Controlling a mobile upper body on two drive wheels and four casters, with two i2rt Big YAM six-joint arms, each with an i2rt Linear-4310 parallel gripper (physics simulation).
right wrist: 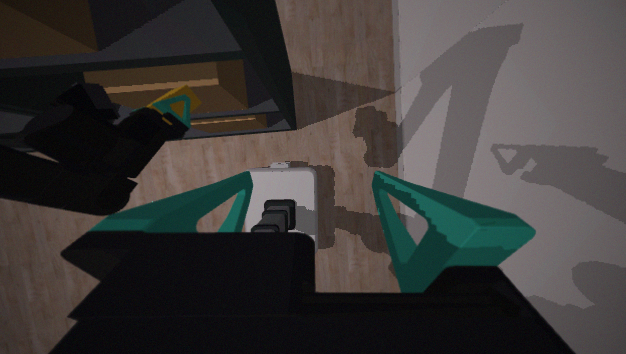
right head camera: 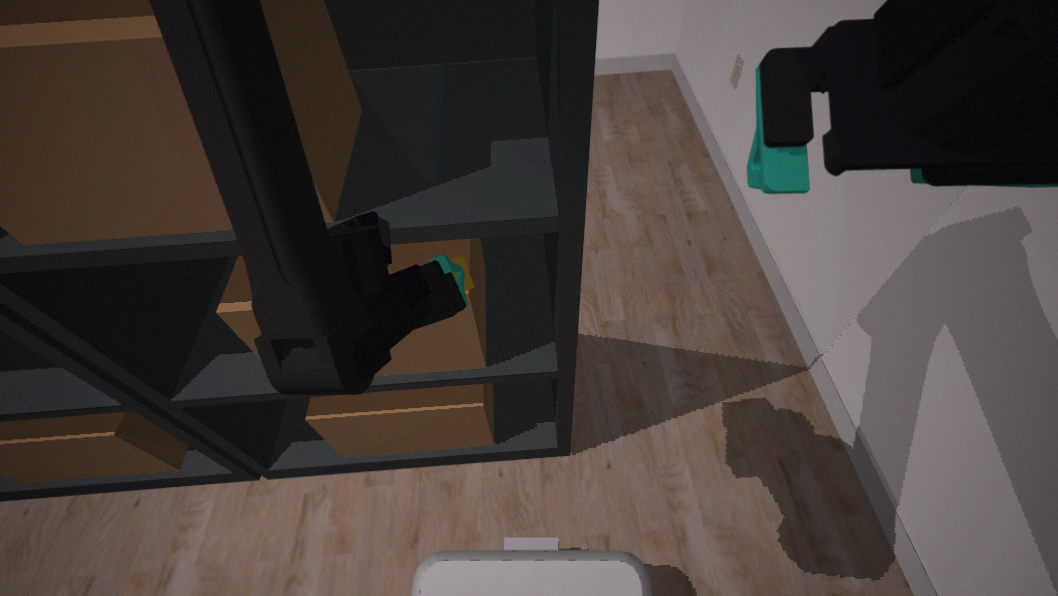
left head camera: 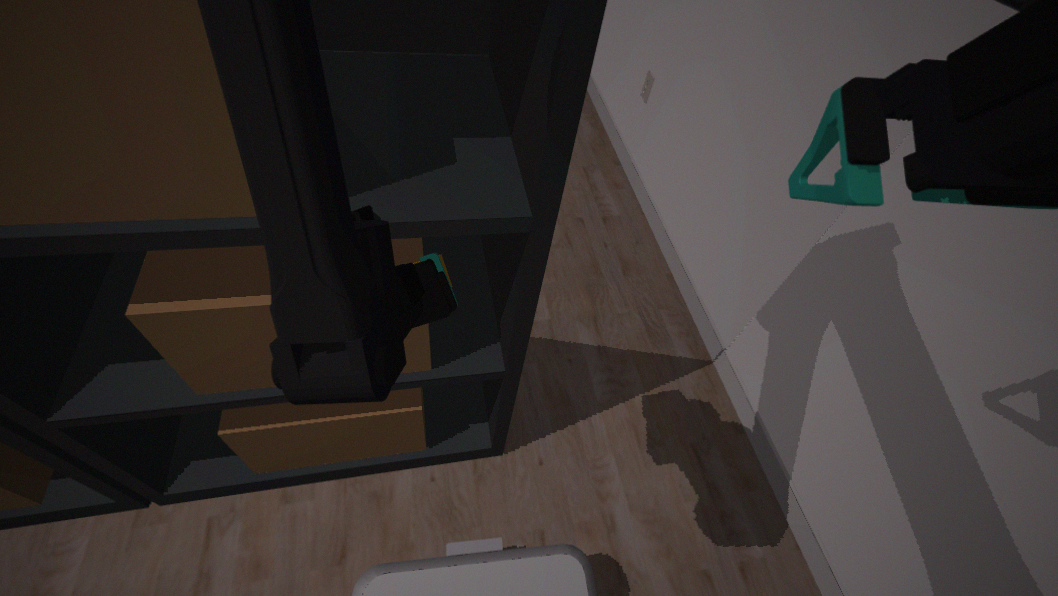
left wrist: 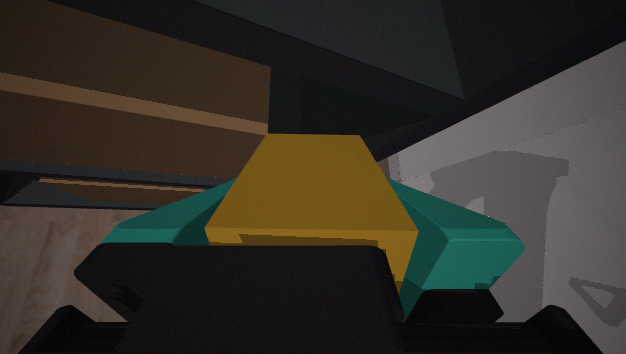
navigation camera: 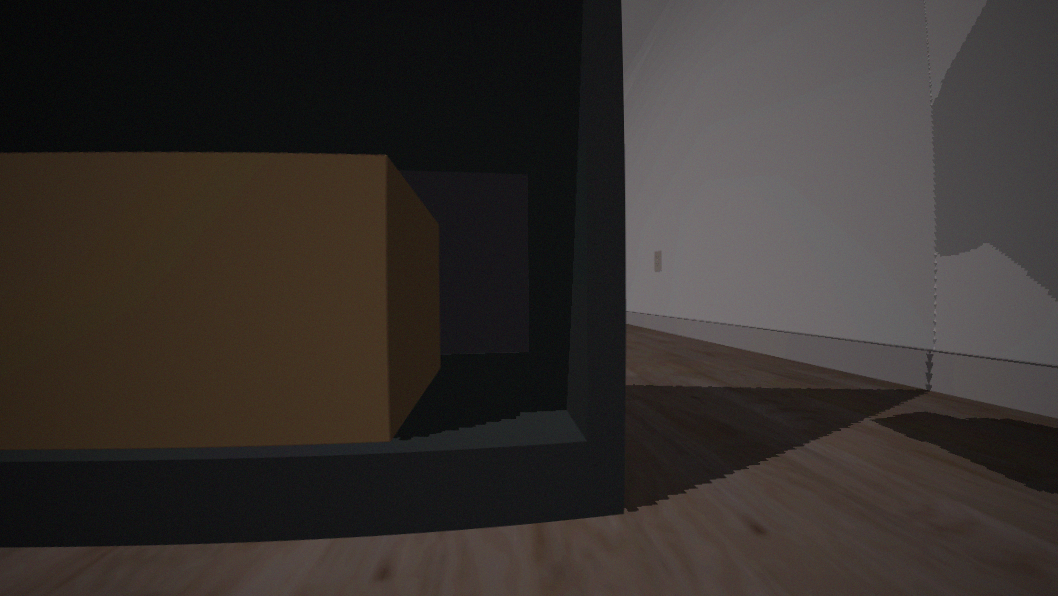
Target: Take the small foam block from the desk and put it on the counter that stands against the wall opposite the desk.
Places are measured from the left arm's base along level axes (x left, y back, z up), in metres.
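Pixels of known places: left gripper, between the fingertips: (right wrist: 179, 99) (right head camera: 442, 278) (left head camera: 419, 277) (left wrist: 312, 176); right gripper, between the fingertips: (right wrist: 312, 177) (right head camera: 830, 174) (left head camera: 852, 189).
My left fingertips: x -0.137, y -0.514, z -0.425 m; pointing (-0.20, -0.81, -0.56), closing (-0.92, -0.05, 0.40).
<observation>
Ahead of a thing's pixels: the offset from my left fingertips to its top centre. "spot": to the spot under its first point. Level surfaces: height alone.
The yellow foam block @(dx +0.005, dy +0.019, dz +0.069 m) (right head camera: 467, 275) (left wrist: 312, 185) (right wrist: 192, 99) is between the green fingers of my left gripper (left wrist: 312, 176) (right wrist: 179, 99), which is shut on it. The left gripper and block are in front of the dark shelf unit (left head camera: 510, 310) (right head camera: 570, 296) (right wrist: 277, 65), at the height of its middle compartment as seen in the head views. In the left head view the gripper's own body hides most of the block. My right gripper (right wrist: 312, 177) is open and empty, high beside the white wall. The desk and the counter cannot be made out in these views.
Brown boxes @(spot: dx +0.245, dy -0.098, dz -0.729 m) (left head camera: 333, 436) (right head camera: 414, 425) (navigation camera: 192, 296) stand in the shelf compartments. The white wall (left head camera: 740, 185) (navigation camera: 777, 185) is at the right, with wood floor @(dz -0.985 m) (left head camera: 584, 259) between it and the shelf unit. The robot's white base (left head camera: 481, 573) (right wrist: 295, 182) shows below.
</observation>
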